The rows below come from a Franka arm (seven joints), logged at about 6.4 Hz.
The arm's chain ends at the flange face. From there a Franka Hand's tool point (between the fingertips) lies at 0.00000 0.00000 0.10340 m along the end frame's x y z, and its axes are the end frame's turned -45 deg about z.
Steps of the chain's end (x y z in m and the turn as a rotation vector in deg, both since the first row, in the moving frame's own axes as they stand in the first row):
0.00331, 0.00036, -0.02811, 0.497, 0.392, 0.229
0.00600, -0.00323, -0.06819, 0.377, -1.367, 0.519
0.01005, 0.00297, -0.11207, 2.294, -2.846, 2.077
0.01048, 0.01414, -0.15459, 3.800, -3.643, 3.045
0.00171, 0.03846, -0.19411, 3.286, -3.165, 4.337
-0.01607, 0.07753, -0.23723, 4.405, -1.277, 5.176
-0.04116, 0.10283, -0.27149, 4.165, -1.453, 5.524
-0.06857, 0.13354, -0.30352, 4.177, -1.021, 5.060
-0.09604, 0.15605, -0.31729, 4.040, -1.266, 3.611
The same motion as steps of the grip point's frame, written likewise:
0.00322, 0.00246, -0.02812, 0.074, 0.629, 0.229
0.00527, -0.00027, -0.06822, 1.233, -0.700, 0.519
0.00442, 0.00264, -0.11228, 3.635, -0.390, 2.077
-0.00214, 0.00793, -0.15503, 5.263, 0.111, 3.045
-0.02552, 0.02019, -0.19444, 4.562, 0.086, 4.337
-0.06188, 0.03641, -0.23756, 4.018, 2.212, 5.176
-0.09802, 0.03662, -0.27180, 3.973, 1.918, 5.524
-0.13860, 0.03950, -0.30381, 3.676, 2.232, 5.060
-0.17451, 0.03578, -0.31757, 3.752, 1.962, 3.611

